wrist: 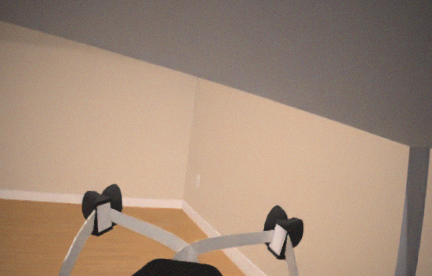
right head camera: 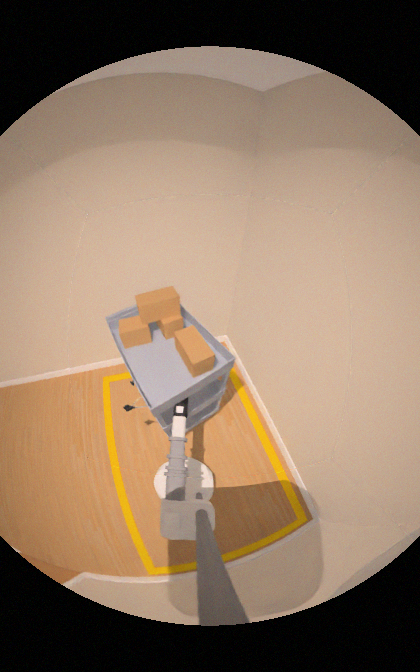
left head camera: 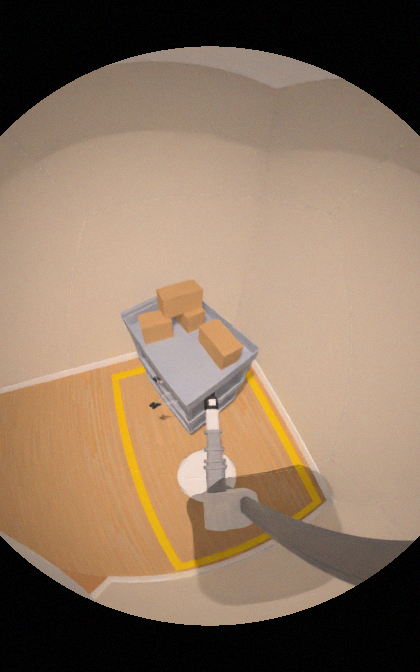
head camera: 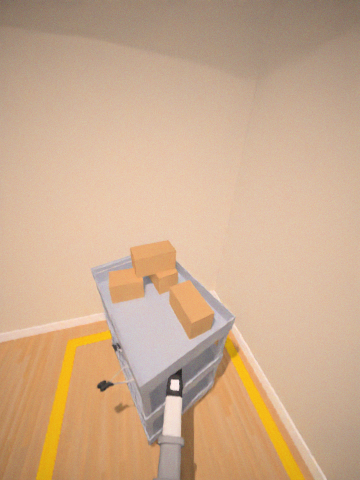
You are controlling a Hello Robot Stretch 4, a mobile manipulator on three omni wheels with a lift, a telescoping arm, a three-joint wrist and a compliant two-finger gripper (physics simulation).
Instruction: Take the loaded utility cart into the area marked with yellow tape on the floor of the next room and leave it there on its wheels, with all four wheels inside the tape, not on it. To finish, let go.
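Frame: origin at the robot's base, x up, y left, z back, level; metres.
Where they show: gripper, between the fingertips: (wrist: 194, 212) (head camera: 105, 364).
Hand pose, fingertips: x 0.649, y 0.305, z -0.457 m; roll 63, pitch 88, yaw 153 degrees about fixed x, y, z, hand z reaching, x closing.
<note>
After its pixels a point has its place.
The grey utility cart (head camera: 135, 330) @(x 0.766, y 0.188, z -0.549 m) (left head camera: 185, 370) (right head camera: 160, 367) stands upright near the room corner, turned at an angle, several brown boxes on its top tray. Its underside fills the top of the wrist view. The yellow tape (head camera: 60, 400) @(x -0.027, y 0.745, z -0.505 m) (left head camera: 123, 430) (right head camera: 110, 430) runs along both sides; the cart hides part of the far line. Its wheels are hidden, so their places cannot be told. My gripper (head camera: 110, 366) @(x 0.649, y 0.305, z -0.457 m) (left head camera: 156, 392) (right head camera: 130, 395) (wrist: 194, 212) @(x 0.649, y 0.305, z -0.457 m) is open. The arm reaches in below the top tray, and the two fingertips stick out past the cart's left side with nothing between them.
A wall (head camera: 100, 175) @(x 1.279, y 0.523, z -1.177 m) stands close behind the cart and another wall (head camera: 310, 250) @(x 1.070, y -0.602, z -0.824 m) runs along its right, both with white skirting. My round white base (left head camera: 192, 475) (right head camera: 167, 482) is inside the tape outline. Wood floor (left head camera: 55, 450) extends left of the tape.
</note>
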